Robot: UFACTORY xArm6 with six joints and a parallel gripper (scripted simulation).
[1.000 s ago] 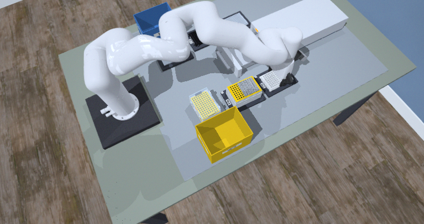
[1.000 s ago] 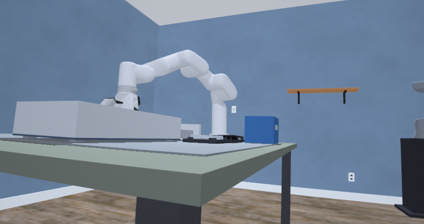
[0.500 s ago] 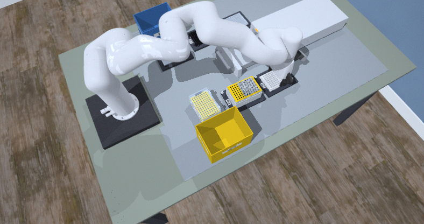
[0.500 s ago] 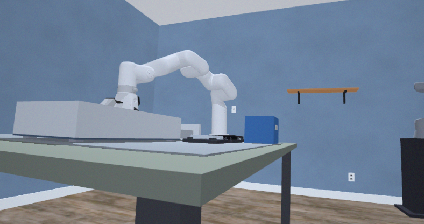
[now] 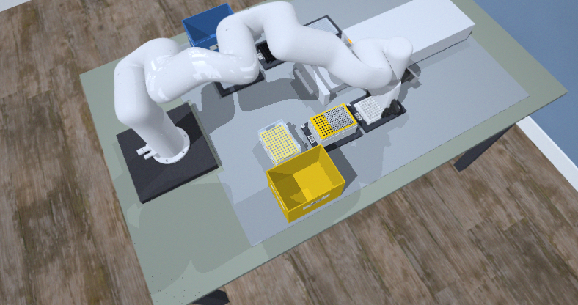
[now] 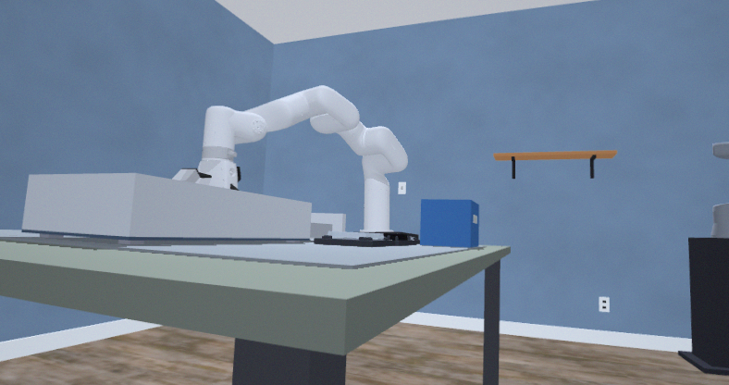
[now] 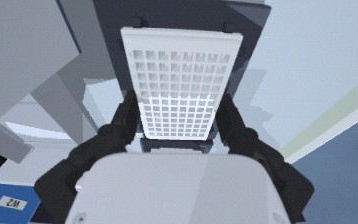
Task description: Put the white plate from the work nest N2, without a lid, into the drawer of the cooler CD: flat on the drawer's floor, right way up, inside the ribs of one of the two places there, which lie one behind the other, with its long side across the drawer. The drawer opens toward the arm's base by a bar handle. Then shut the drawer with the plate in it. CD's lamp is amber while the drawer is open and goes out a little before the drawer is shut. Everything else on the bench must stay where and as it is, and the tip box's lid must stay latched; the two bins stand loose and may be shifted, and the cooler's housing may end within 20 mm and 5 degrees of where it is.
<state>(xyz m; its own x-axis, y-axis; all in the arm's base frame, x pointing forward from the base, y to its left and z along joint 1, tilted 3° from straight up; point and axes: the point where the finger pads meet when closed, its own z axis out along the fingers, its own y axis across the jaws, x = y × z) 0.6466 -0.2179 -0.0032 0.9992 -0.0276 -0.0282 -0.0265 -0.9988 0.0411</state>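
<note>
Right now my hand is 1 cm above the white plate. The rest, counted from my hand: drawer (2 cm behind, 19 cm to the left, 1 cm below); cooler CD (12 cm ahead, 19 cm to the left); yellow tip rack (18 cm behind, 2 cm above).
</note>
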